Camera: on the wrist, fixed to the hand. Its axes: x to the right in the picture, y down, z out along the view.
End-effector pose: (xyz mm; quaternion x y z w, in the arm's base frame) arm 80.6 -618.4 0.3 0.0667 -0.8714 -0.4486 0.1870
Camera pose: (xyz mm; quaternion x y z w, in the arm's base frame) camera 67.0 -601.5 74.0 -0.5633 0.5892 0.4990 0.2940
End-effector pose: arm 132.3 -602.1 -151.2 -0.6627 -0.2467 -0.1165 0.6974
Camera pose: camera 193.1 -611.5 -197.1 -0.3590 -0.7233 -0.4697 0.3567
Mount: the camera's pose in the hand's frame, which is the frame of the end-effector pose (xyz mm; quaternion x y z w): 27.3 68.7 -20.8 -0.0456 -0.1470 -0.6768 0.7199
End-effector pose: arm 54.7 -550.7 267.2 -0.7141 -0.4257 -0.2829 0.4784
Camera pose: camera 128.2 -573.1 266.9 -0.2894 -0.8472 -0.4419 0.0578
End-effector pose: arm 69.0 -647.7 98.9 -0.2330 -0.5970 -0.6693 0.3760
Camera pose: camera 108.9 -674.4 158.8 -0.1208 0.6122 0.7293 0.2807
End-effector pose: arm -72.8 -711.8 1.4 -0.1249 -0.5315 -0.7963 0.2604
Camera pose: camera -56.3 -759.0 59.7 -0.1409 0.4691 0.7554 0.4353
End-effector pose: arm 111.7 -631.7 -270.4 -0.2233 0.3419 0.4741 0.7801
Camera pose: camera 52.4 -598.7 -306.3 -0.3580 -0.0413 -0.1382 0.9225
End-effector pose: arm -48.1 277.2 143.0 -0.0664 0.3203 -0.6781 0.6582
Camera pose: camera -3.7 263.8 81.8 -0.3943 0.1198 -0.9092 0.0590
